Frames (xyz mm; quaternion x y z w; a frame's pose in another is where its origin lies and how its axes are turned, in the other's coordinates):
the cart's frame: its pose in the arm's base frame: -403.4 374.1 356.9 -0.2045 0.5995 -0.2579 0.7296
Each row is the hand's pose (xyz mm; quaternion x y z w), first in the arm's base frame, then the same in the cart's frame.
Working: the arm's base frame: its pose in the cart's frame: 566.8 -23.3 328.9 0.2045 -0.5995 0.2579 0.7296

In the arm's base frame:
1: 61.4 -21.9 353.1 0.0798 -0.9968 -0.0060 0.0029
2: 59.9 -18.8 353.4 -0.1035 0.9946 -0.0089 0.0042
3: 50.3 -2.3 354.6 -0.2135 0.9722 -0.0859 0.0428
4: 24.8 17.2 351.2 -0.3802 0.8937 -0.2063 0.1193
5: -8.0 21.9 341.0 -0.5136 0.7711 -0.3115 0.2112
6: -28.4 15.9 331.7 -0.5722 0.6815 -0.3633 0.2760
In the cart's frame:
1: 317.9 -246.9 459.1 -0.3195 0.7072 0.1596 0.6102
2: 315.5 -244.9 457.7 -0.3258 0.6982 0.1359 0.6228
3: 302.9 -234.0 448.3 -0.3462 0.6462 0.0192 0.6799
4: 289.7 -220.0 422.5 -0.3598 0.5246 -0.1649 0.7537
5: 289.7 -214.4 388.2 -0.3436 0.3672 -0.3230 0.8017
6: 297.6 -216.1 366.5 -0.3190 0.2585 -0.3975 0.8206

